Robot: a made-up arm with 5 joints. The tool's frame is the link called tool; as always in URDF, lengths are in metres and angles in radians.
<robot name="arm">
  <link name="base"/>
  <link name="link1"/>
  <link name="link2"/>
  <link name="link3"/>
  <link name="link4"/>
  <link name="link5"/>
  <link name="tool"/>
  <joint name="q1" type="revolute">
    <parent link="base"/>
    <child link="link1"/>
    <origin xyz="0 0 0.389"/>
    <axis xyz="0 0 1"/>
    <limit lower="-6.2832" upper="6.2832"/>
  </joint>
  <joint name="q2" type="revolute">
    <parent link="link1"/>
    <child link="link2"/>
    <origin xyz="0 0 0" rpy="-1.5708 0 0"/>
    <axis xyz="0 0 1"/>
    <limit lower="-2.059" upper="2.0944"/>
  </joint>
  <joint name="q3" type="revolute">
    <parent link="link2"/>
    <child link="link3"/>
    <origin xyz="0.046 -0.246 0"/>
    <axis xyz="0 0 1"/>
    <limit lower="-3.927" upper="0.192"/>
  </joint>
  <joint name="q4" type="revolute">
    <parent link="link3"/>
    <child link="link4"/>
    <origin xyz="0.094 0.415 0"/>
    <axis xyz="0 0 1"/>
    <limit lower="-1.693" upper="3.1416"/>
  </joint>
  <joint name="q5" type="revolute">
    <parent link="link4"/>
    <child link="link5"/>
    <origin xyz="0.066 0.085 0" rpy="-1.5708 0 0"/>
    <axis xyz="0 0 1"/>
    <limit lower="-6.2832" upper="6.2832"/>
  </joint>
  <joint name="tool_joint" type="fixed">
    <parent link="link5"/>
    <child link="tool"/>
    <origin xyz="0 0 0"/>
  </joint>
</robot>
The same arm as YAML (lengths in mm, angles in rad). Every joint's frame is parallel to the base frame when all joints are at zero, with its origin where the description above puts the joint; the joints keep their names.
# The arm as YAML. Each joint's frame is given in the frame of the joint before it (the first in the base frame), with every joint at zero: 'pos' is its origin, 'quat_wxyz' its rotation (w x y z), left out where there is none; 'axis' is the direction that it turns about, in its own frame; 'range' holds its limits. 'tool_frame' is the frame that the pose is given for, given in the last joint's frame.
length_unit: mm
angle_unit: rad
joints:
  - joint: q1
    pos: [0.0, 0.0, 389.0]
    axis: [0.0, 0.0, 1.0]
    range: [-6.2832, 6.2832]
  - joint: q2
    pos: [0.0, 0.0, 0.0]
    axis: [0.0, 1.0, 0.0]
    range: [-2.059, 2.0944]
  - joint: q3
    pos: [46.0, 0.0, 246.0]
    axis: [0.0, 1.0, 0.0]
    range: [-3.927, 0.192]
  - joint: q4
    pos: [94.0, 0.0, -415.0]
    axis: [0.0, 1.0, 0.0]
    range: [-1.693, 3.1416]
  - joint: q5
    pos: [66.0, 0.0, -85.0]
    axis: [0.0, 0.0, -1.0]
    range: [-6.2832, 6.2832]
tool_frame:
  pos: [0.0, 0.0, 0.0]
  quat_wxyz: [0.000004, 0.999997, 0.0, 0.0]

